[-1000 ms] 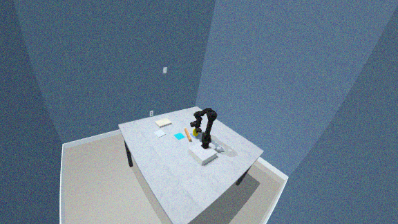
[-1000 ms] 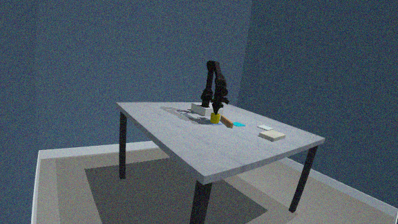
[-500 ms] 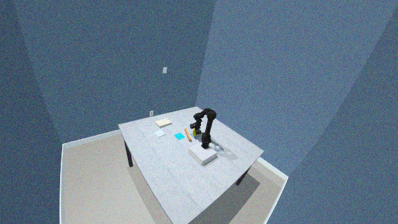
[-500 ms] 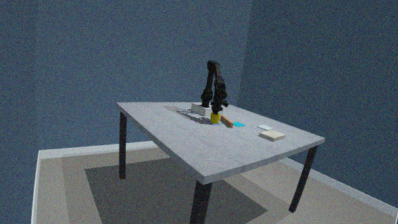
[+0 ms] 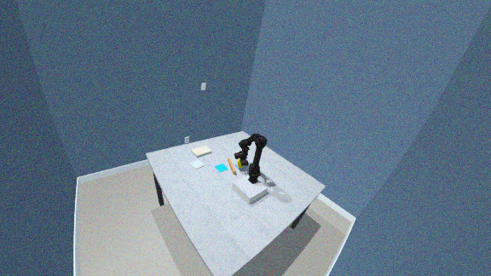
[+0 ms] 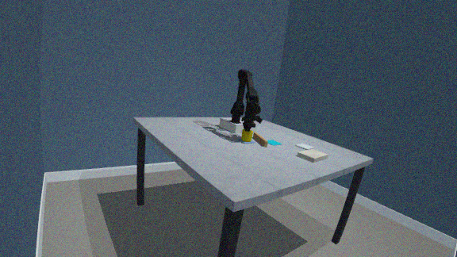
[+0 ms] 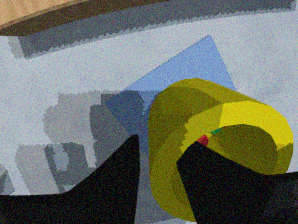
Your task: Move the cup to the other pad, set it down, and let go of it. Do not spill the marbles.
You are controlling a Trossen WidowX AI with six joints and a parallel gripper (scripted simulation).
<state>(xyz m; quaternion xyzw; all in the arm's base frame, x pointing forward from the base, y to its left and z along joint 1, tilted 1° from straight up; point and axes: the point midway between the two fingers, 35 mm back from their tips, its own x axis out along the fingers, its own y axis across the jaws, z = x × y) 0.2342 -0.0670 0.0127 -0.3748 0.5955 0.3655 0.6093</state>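
Now: gripper tip 20 mm short of the blue pad, 10 mm to the left of it and 50 mm above it. From my gripper tip the other things lie so: white flat square (220 mm ahead, 360 mm to the left, 30 mm below); brown wooden block (50 mm ahead, 80 mm to the left, 30 mm below); yellow cup (20 mm ahead, 20 mm to the right).
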